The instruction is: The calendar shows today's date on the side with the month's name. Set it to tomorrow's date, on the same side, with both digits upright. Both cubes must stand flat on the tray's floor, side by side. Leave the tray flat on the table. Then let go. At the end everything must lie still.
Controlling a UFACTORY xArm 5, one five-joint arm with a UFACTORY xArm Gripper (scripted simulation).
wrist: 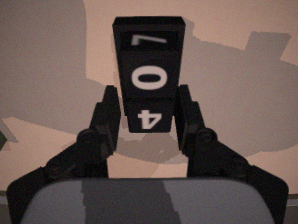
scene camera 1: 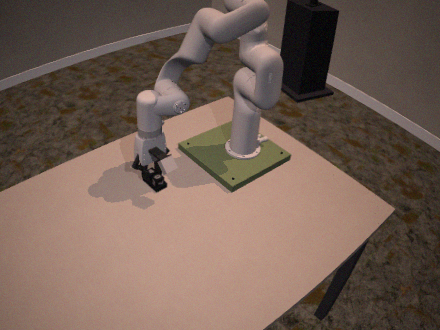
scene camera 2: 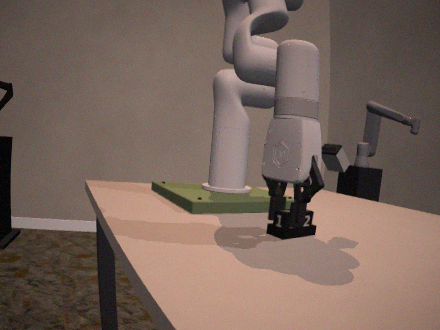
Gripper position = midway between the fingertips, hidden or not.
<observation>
In view: my gripper (scene camera 2: 285,223) and a black tray (wrist: 176,24).
My gripper shows as well in the wrist view (wrist: 147,99) and in scene camera 1 (scene camera 1: 152,176).
</observation>
